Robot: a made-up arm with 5 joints.
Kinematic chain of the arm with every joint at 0, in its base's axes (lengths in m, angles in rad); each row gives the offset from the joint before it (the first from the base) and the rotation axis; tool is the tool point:
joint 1: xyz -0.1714 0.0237 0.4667 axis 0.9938 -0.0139 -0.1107
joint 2: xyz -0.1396 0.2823 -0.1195 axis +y
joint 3: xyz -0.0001 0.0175 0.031 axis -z
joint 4: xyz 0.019 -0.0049 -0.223 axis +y
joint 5: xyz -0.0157 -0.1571 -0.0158 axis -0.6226 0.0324 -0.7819
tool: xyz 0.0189 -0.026 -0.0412
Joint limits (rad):
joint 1: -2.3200..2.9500
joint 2: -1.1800..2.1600
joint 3: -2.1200..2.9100
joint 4: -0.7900..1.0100
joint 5: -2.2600..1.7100
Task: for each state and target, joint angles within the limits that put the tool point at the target. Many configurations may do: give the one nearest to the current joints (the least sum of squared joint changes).
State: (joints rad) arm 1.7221 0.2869 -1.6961 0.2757 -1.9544
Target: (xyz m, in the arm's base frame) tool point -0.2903 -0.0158 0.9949
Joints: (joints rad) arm 2.4912 0.7271 -1.9969 0.1538 -1.8356
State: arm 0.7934 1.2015 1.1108 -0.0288 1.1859
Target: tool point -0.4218 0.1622 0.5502
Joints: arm 0.0554 2.0047 0.5347 0.4975 1.5334
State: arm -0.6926 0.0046 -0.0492 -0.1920 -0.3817
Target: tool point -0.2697 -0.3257 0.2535
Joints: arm -1.3555 0.1809 -0.2367 -0.1513 -0.4123
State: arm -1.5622 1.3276 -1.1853 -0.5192 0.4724
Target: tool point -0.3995 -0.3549 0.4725
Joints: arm -1.8100 0.8812 -0.4453 -0.2181 0.8536
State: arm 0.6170 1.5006 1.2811 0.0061 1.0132
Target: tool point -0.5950 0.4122 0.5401
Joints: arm 0.4526 0.9301 1.8494 -0.0894 0.9191
